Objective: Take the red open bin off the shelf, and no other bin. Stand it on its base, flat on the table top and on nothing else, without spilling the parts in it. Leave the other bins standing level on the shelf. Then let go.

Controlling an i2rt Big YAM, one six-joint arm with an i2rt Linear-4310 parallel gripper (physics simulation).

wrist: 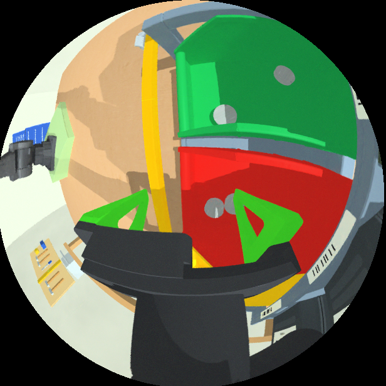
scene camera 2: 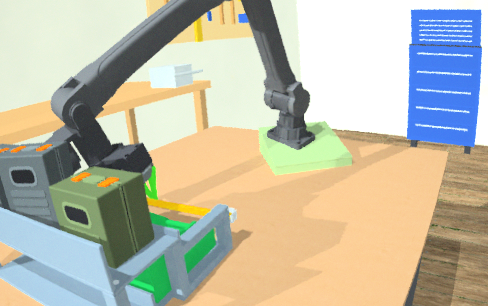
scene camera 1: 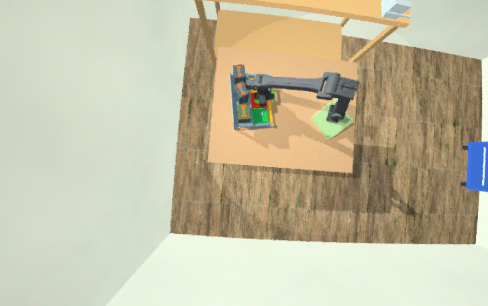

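Seen in the pictures: arm's base at its link origin: [scene camera 2: 290, 137] [scene camera 1: 333, 114].
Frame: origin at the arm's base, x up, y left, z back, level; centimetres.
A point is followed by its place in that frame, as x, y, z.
Observation:
The red open bin [scene camera 1: 257, 104] @(-4.8, 7.7, -57.4) [wrist: 270, 215] sits on the blue-grey shelf [scene camera 1: 233, 100] @(4.5, 13.3, -74.5) [scene camera 2: 50, 235] @(9.6, 22.8, -72.4), between the green bin [scene camera 1: 260, 116] @(-4.8, 16.0, -52.7) [scene camera 2: 200, 247] @(-2.8, 21.6, -50.2) [wrist: 260, 95] and a yellow bin [wrist: 280, 292]. Two round grey parts show in the red bin, one partly behind a fingertip. My gripper [scene camera 1: 265, 98] @(-2.2, 5.3, -52.0) [wrist: 190, 193] is open and empty, with green fingers. In the wrist view, one fingertip overlaps the red bin's inside and the other is on the far side of the yellow bar [scene camera 2: 185, 206] @(0.8, 13.4, -46.7) [wrist: 150, 100], over the table side. Contact cannot be told. The red bin is hidden in scene camera 2.
An olive case [scene camera 1: 243, 111] @(14.2, 21.9, -65.2) [scene camera 2: 100, 210] @(12.5, 27.6, -66.8) and grey cases [scene camera 2: 30, 175] @(14.7, 13.5, -71.5) stand on the shelf behind the bins. The yellow bar runs along the bins' front. The arm's base stands on a light green block [scene camera 1: 325, 130] @(-2.8, 12.9, -1.6) [scene camera 2: 310, 161] @(-3.2, 11.1, -5.9). A wooden bench [scene camera 2: 110, 107] is beyond the table.

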